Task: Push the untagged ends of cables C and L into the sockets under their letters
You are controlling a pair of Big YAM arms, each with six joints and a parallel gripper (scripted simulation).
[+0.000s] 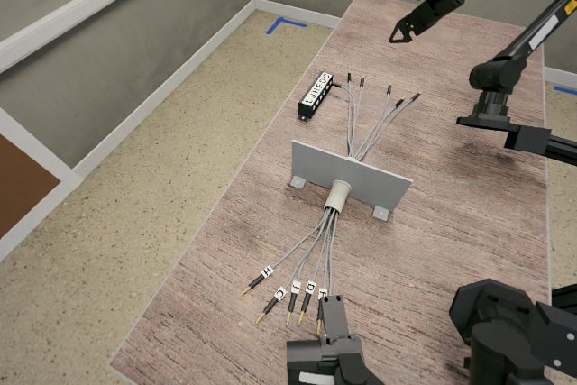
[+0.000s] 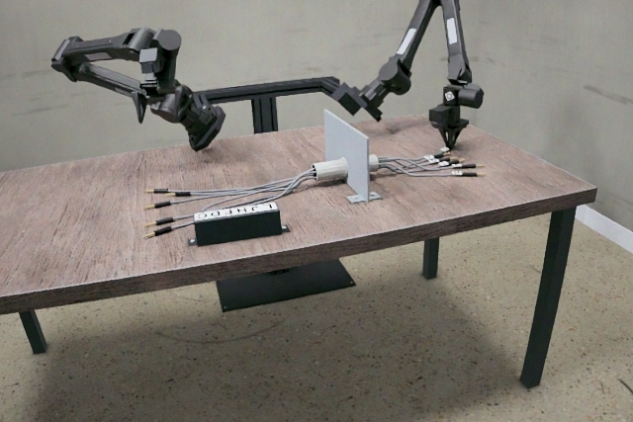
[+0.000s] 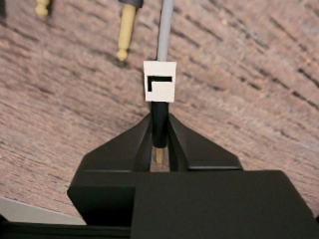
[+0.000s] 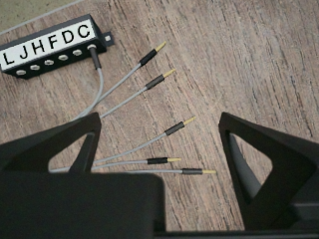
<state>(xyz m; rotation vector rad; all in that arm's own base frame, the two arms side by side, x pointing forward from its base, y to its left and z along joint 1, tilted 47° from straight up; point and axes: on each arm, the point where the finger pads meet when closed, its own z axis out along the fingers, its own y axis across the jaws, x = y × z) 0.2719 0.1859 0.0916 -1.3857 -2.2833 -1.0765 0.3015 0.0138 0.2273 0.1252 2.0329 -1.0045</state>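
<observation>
The tagged plug is 1 cm to the left of my left hand. From my left hand the other things lie so: grey upright panel (8 cm ahead, 42 cm to the right, 10 cm above); black cable plug (5 cm behind, 88 cm to the right).
Right now my right hand is 80 mm past the black cable plug, 20 mm to the right of it and 240 mm above it. From my right hand the other things lie so: grey upright panel (50 mm ahead, 480 mm to the left, 130 mm below); then tagged plug (40 mm behind, 910 mm to the left, 230 mm below).
</observation>
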